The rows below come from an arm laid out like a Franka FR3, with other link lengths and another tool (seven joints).
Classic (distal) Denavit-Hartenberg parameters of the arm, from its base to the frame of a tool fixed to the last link. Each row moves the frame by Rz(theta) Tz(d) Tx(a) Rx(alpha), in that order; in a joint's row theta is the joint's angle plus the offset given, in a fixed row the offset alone. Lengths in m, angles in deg.
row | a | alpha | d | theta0
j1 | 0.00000 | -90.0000 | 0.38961 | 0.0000
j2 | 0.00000 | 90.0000 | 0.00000 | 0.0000
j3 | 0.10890 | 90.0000 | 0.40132 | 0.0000
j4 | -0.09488 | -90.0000 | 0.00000 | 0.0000
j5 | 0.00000 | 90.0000 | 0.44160 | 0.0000
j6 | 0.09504 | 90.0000 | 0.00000 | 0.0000
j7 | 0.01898 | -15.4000 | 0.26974 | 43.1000
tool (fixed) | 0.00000 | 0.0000 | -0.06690 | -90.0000
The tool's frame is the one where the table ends.
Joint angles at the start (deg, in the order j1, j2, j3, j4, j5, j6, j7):
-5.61, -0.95, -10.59, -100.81, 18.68, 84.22, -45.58
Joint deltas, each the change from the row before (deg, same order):
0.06, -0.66, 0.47, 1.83, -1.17, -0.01, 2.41
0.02, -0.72, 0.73, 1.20, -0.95, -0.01, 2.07
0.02, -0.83, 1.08, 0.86, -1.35, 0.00, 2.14
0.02, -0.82, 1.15, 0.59, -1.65, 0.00, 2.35
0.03, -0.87, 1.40, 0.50, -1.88, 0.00, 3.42
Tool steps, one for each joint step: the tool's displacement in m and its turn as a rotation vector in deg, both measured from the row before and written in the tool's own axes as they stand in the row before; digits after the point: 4 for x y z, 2 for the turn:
0.0019, -0.0024, -0.0213, -1.74, -1.31, 1.77
0.0044, -0.0038, -0.0164, -1.32, -1.04, 1.28
0.0062, -0.0054, -0.0138, -1.14, -1.44, 1.10
0.0053, -0.0057, -0.0111, -0.91, -1.71, 1.33
0.0064, -0.0064, -0.0108, -0.75, -1.93, 2.21

